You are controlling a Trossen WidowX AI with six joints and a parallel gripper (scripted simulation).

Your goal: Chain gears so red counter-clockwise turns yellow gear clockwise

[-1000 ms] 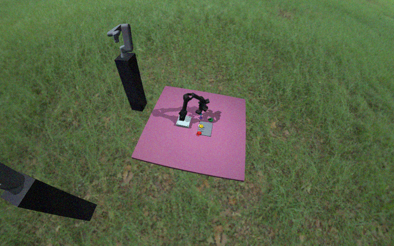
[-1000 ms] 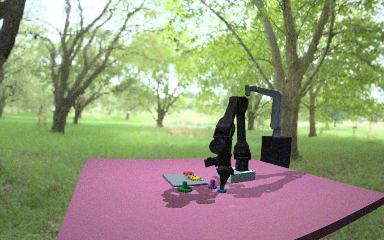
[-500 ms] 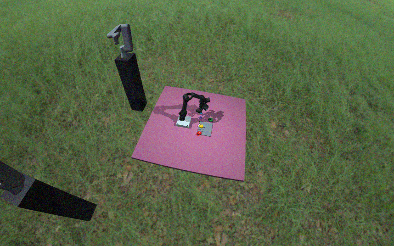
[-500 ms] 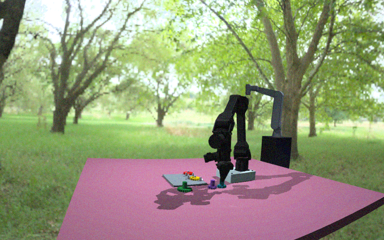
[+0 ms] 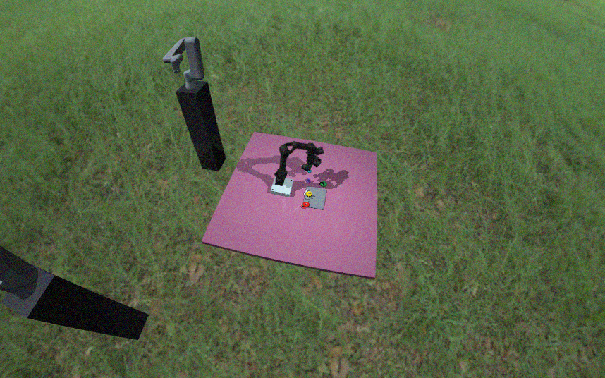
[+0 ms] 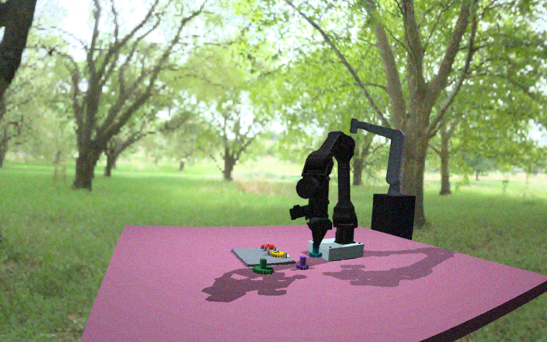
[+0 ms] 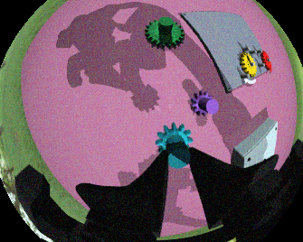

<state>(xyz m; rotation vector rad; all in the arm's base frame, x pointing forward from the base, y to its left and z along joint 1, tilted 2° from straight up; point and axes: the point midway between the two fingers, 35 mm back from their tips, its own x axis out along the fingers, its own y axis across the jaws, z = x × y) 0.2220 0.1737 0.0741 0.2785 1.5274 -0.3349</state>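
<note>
Right now the red gear is 30 mm ahead of my gripper tip, 320 mm to the right of it and 70 mm below it. Round my gripper tip: teal gear 10 mm below; then green gear 140 mm ahead, 70 mm to the right, 70 mm below; then purple gear 10 mm ahead, 70 mm to the right, 70 mm below.
</note>
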